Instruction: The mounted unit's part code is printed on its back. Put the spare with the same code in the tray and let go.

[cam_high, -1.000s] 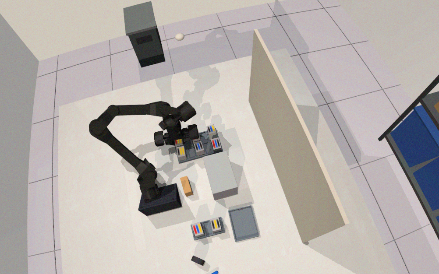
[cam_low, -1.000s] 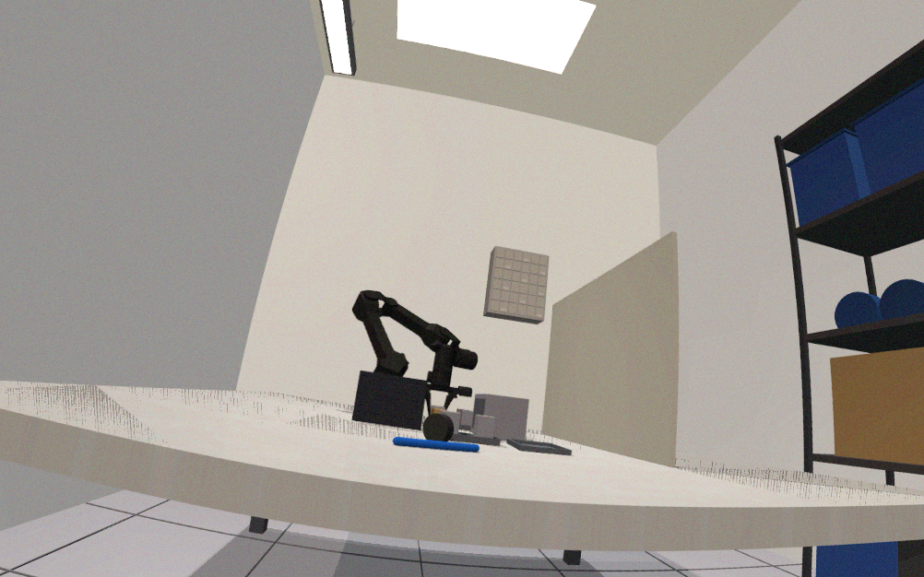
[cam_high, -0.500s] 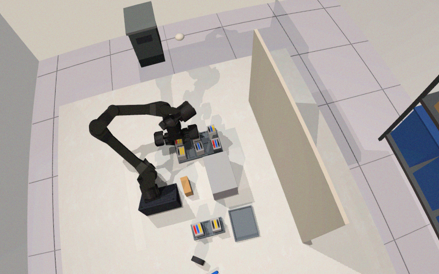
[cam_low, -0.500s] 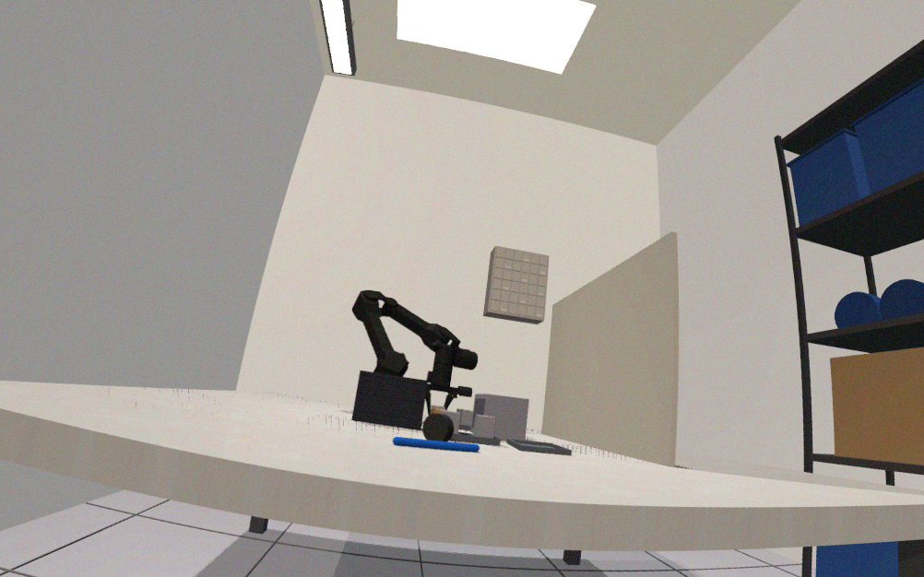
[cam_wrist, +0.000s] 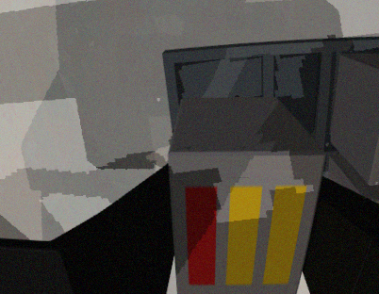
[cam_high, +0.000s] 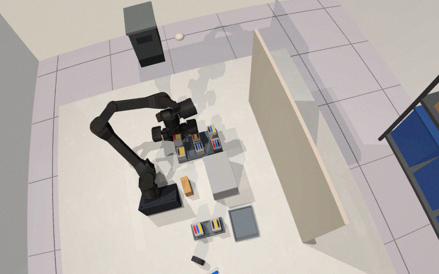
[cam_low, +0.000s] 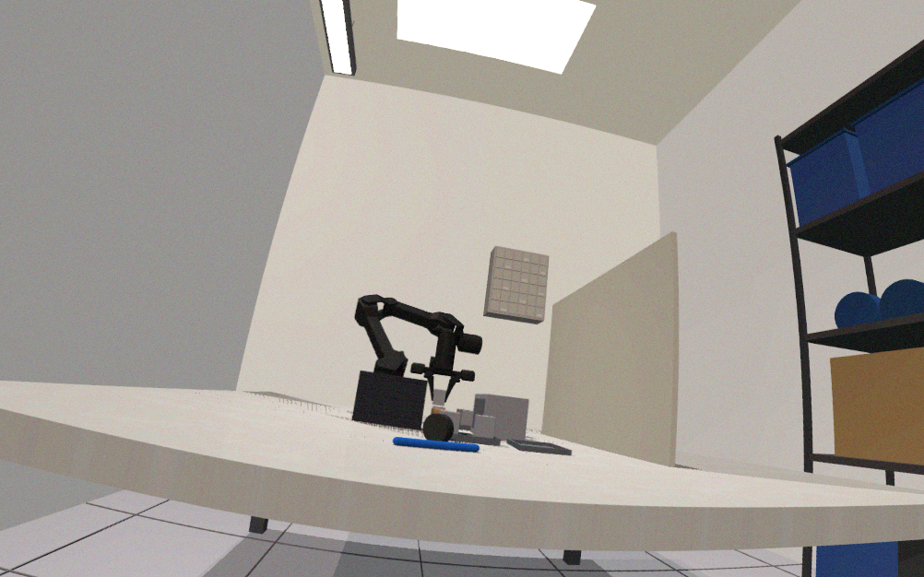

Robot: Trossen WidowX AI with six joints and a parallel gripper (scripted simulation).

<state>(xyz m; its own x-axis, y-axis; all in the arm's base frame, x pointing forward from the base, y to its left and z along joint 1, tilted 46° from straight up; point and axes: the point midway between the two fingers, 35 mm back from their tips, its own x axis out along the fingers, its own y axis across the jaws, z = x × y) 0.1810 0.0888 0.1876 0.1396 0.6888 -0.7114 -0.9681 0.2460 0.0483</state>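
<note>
Right now the grey tray is 430 mm to the right of my gripper tip, 110 mm ahead of it and 60 mm below it. The rest, counted from my gripper tip: grey spare block (20 mm above); brown block (200 mm to the right, 40 mm below, 40 mm behind); grey mounted unit (210 mm to the right, 100 mm ahead, 10 mm below).
</note>
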